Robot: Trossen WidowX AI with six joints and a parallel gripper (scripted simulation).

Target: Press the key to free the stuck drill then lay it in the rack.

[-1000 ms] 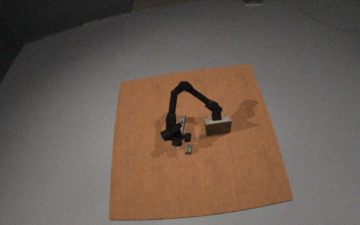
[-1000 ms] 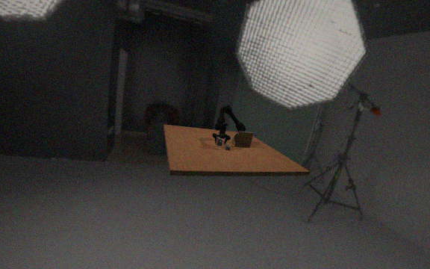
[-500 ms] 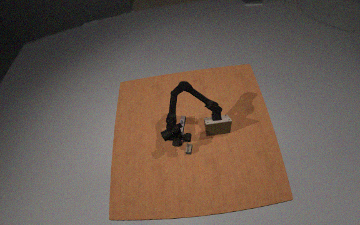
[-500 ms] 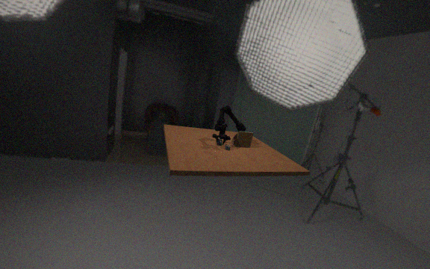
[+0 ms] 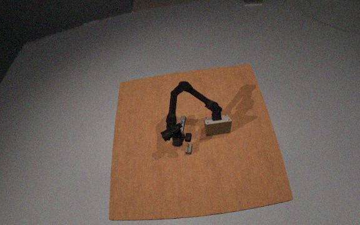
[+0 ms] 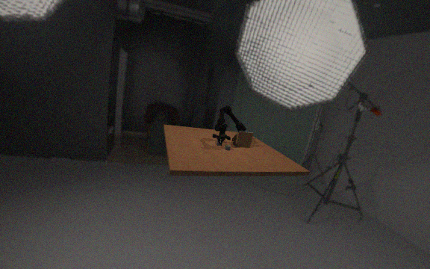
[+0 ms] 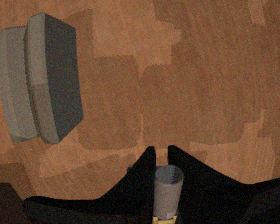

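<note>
Now: gripper tip 1 cm past the drill, 5 cm to the left of it and 3 cm below it. Also, from my gripper tip: grey rack (7 cm behind, 6 cm to the left); holder block (2 cm behind, 11 cm to the right, 1 cm above).
</note>
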